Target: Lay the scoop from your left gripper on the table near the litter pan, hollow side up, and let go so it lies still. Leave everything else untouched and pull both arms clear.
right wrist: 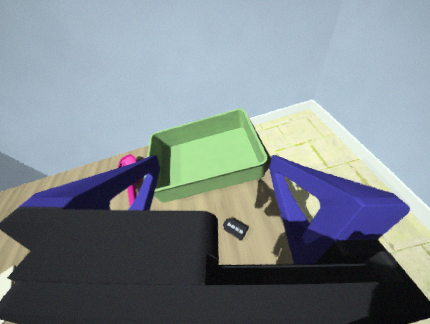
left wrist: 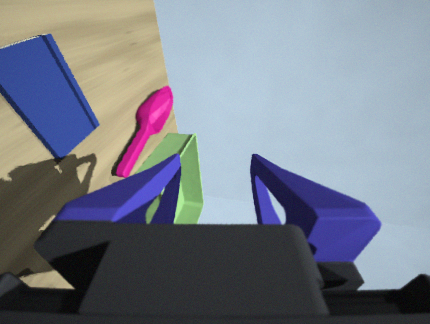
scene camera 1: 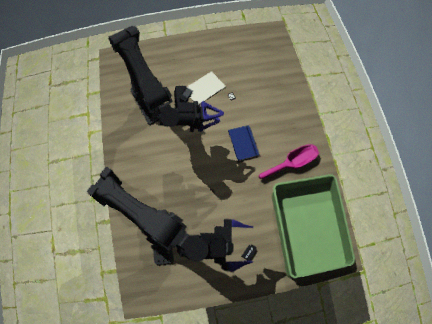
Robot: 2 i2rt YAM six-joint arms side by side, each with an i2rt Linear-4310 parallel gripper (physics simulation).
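The pink scoop lies on the table, its hollow side facing up in scene camera 1. It lies beside the green litter pan, above the pan's upper rim in scene camera 1, with a small gap between them. My left gripper is partly open and empty, held above the table away from the scoop, beyond the blue book. My right gripper is wide open and empty, above the table to the left of the pan in scene camera 1.
A blue book lies between my left gripper and the scoop. A small black block with white marks lies near my right gripper. A white sheet and a small die lie near the left arm.
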